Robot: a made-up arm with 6 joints. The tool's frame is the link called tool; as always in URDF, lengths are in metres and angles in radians. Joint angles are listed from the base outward. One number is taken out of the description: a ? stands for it. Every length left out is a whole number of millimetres.
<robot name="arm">
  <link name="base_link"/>
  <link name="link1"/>
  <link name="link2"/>
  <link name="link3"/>
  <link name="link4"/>
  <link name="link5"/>
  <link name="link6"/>
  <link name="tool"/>
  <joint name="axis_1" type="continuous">
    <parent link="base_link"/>
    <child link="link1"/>
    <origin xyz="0 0 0.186"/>
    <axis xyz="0 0 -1"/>
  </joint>
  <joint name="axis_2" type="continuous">
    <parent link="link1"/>
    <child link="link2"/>
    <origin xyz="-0.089 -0.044 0"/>
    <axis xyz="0 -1 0"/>
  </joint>
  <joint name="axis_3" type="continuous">
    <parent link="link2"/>
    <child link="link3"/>
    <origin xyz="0.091 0 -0.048"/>
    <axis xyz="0 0 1"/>
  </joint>
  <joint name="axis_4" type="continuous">
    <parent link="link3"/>
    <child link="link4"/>
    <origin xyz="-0.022 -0.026 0"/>
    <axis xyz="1 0 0"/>
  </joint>
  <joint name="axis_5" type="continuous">
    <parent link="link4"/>
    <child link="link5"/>
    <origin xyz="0 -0.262 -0.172"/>
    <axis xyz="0 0 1"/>
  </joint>
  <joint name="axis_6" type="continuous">
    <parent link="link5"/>
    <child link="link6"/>
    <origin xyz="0.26 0.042 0"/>
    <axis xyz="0 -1 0"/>
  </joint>
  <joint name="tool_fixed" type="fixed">
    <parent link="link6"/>
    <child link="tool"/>
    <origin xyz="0.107 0 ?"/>
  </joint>
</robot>
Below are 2 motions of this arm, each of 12 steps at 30 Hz.
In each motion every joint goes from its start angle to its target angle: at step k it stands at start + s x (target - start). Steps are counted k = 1, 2, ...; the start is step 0. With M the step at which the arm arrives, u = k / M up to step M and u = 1 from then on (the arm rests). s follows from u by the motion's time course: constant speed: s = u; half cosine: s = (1 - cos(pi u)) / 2; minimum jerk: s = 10 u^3 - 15 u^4 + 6 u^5.
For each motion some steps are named. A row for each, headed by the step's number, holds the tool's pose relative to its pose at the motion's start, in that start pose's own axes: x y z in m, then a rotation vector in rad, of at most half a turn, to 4 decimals.
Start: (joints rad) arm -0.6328 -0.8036 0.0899 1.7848 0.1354 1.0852
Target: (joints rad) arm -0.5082 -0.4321 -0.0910 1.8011 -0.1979 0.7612
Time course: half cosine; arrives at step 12
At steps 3, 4, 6, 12:
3: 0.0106 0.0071 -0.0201 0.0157 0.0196 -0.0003
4: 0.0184 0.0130 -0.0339 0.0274 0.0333 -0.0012
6: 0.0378 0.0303 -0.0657 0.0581 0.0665 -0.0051
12: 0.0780 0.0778 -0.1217 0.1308 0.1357 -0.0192

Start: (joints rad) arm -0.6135 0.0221 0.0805 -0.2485 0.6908 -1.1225
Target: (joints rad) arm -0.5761 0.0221 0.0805 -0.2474 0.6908 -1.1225
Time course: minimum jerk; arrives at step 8
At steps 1, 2, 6, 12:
1: -0.0001 0.0000 -0.0001 0.0006 0.0001 -0.0002
2: -0.0003 0.0002 -0.0009 0.0037 0.0007 -0.0011
6: -0.0028 0.0021 -0.0080 0.0316 0.0062 -0.0091
12: -0.0031 0.0024 -0.0089 0.0353 0.0069 -0.0102

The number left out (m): -0.095
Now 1 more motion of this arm.
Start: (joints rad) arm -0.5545 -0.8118 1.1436 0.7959 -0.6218 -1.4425
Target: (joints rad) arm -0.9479 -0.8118 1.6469 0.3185 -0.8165 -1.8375
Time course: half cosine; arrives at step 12
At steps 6, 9, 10, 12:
6: -0.0866 -0.0541 0.0133 -0.1338 0.2955 -0.4323
9: -0.1392 -0.0411 0.0422 -0.2294 0.4701 -0.7213
10: -0.1478 -0.0329 0.0491 -0.2517 0.5054 -0.7837
12: -0.1539 -0.0246 0.0548 -0.2709 0.5340 -0.8353

